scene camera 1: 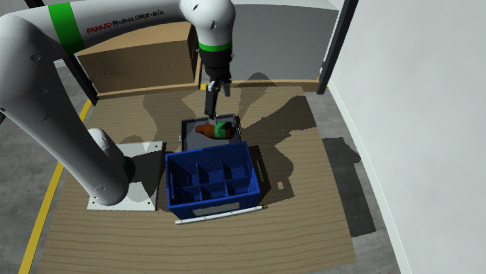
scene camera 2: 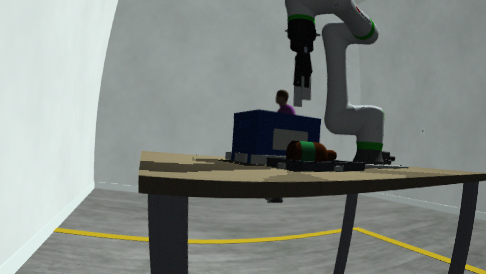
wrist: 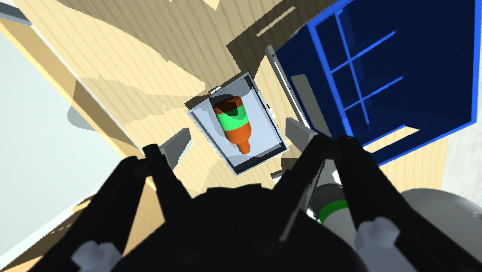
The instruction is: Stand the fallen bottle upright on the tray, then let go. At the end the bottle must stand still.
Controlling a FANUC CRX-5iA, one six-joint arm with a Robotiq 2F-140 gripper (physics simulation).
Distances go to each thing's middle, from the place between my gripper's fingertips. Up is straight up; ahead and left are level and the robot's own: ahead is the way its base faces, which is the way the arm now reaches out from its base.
Right now my hand is 15 cm above the brown bottle [scene camera 2: 296,150], 4 cm past it and 2 cm to the right of it. From my hand the other things lie so: shallow dark tray [scene camera 2: 304,166] 18 cm below, 6 cm behind, 2 cm to the left; blue divided crate [scene camera 1: 220,179] 25 cm to the right, 10 cm below, 2 cm behind.
